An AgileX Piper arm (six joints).
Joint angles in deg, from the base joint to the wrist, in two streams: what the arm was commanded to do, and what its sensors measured. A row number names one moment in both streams.
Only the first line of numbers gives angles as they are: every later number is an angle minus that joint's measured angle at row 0.
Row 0, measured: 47.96 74.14 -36.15 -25.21 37.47 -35.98
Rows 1 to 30, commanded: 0.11 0.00 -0.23 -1.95 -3.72 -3.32; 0.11 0.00 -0.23 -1.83 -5.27 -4.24; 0.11 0.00 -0.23 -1.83 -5.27 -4.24; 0.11 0.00 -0.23 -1.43 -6.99 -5.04; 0.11 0.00 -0.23 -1.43 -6.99 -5.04; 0.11 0.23 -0.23 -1.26 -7.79 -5.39; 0.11 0.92 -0.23 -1.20 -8.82 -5.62; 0.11 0.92 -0.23 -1.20 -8.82 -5.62; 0.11 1.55 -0.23 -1.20 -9.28 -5.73; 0.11 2.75 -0.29 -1.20 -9.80 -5.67; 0.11 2.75 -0.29 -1.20 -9.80 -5.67; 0.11 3.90 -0.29 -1.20 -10.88 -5.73; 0.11 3.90 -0.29 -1.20 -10.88 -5.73; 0.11 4.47 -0.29 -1.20 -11.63 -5.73; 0.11 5.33 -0.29 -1.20 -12.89 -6.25; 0.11 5.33 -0.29 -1.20 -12.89 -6.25; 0.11 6.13 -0.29 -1.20 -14.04 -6.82; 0.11 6.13 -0.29 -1.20 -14.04 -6.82; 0.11 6.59 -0.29 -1.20 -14.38 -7.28; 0.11 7.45 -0.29 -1.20 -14.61 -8.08; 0.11 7.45 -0.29 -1.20 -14.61 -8.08; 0.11 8.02 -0.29 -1.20 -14.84 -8.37; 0.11 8.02 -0.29 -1.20 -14.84 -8.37; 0.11 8.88 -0.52 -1.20 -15.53 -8.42; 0.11 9.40 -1.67 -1.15 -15.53 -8.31; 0.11 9.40 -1.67 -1.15 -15.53 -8.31; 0.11 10.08 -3.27 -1.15 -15.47 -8.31; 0.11 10.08 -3.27 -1.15 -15.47 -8.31; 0.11 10.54 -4.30 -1.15 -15.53 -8.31; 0.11 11.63 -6.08 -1.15 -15.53 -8.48
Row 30, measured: 0.00 11.12 -3.04 0.23 -12.15 -7.74
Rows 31 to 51, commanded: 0.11 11.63 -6.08 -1.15 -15.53 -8.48; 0.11 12.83 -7.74 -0.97 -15.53 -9.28; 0.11 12.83 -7.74 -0.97 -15.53 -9.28; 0.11 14.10 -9.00 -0.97 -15.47 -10.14; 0.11 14.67 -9.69 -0.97 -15.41 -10.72; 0.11 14.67 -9.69 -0.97 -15.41 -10.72; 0.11 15.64 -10.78 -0.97 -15.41 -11.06; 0.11 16.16 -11.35 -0.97 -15.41 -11.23; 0.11 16.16 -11.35 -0.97 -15.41 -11.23; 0.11 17.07 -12.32 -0.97 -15.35 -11.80; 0.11 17.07 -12.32 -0.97 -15.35 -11.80; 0.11 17.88 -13.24 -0.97 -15.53 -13.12; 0.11 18.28 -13.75 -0.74 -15.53 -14.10; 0.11 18.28 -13.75 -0.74 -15.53 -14.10; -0.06 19.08 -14.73 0.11 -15.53 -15.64; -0.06 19.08 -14.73 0.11 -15.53 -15.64; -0.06 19.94 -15.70 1.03 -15.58 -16.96; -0.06 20.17 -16.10 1.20 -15.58 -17.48; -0.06 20.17 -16.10 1.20 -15.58 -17.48; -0.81 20.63 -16.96 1.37 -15.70 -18.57; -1.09 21.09 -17.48 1.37 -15.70 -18.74
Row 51, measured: -0.29 20.86 -15.36 1.72 -12.83 -17.13
